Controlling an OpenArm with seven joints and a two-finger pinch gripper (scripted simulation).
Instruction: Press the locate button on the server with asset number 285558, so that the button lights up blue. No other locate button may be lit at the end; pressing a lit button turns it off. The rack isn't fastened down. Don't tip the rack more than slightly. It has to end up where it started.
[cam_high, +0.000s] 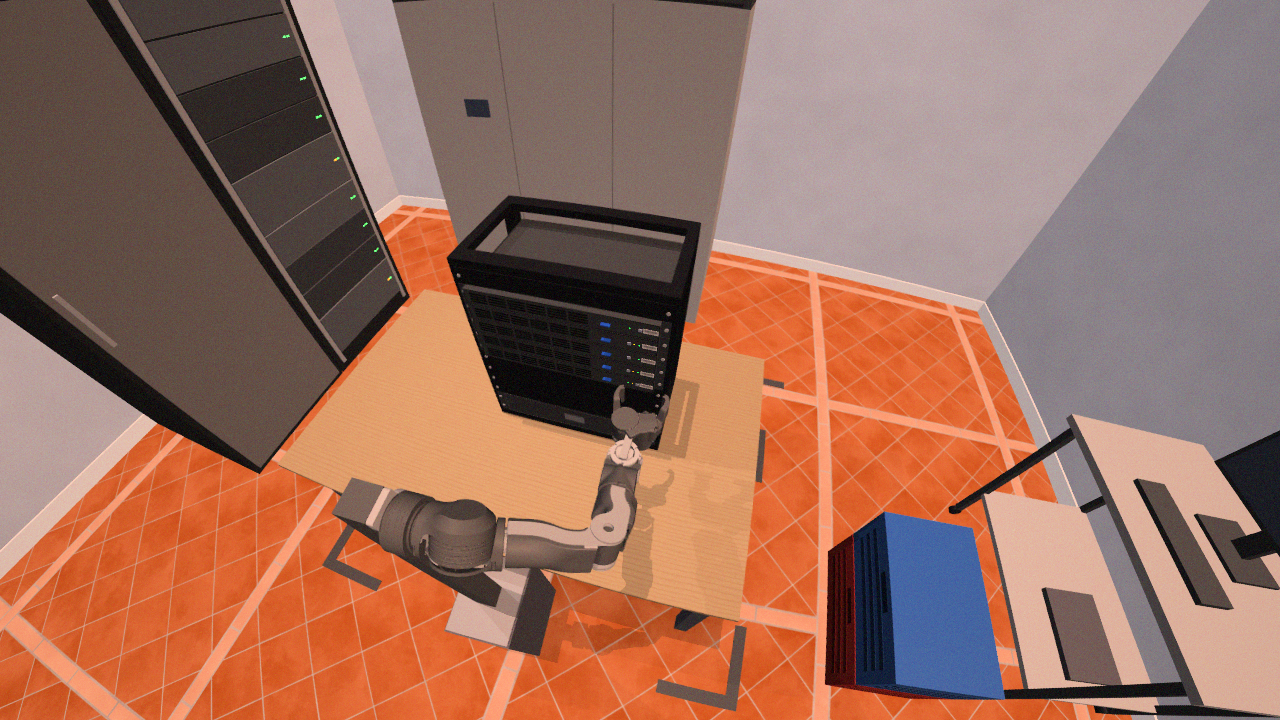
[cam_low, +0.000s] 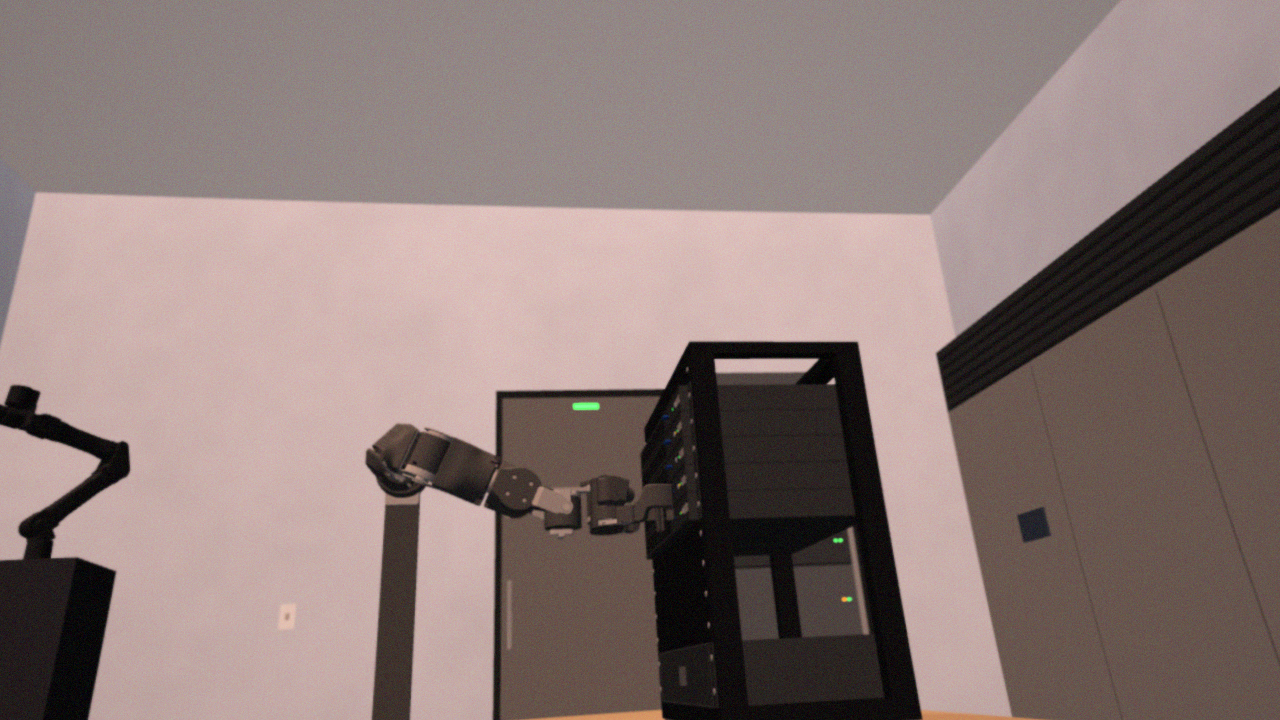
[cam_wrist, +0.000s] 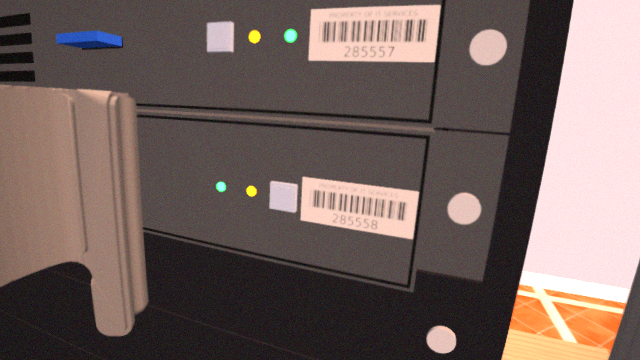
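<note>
The locate button lies 30 mm ahead of my hand and 20 mm to the left of it.
</note>
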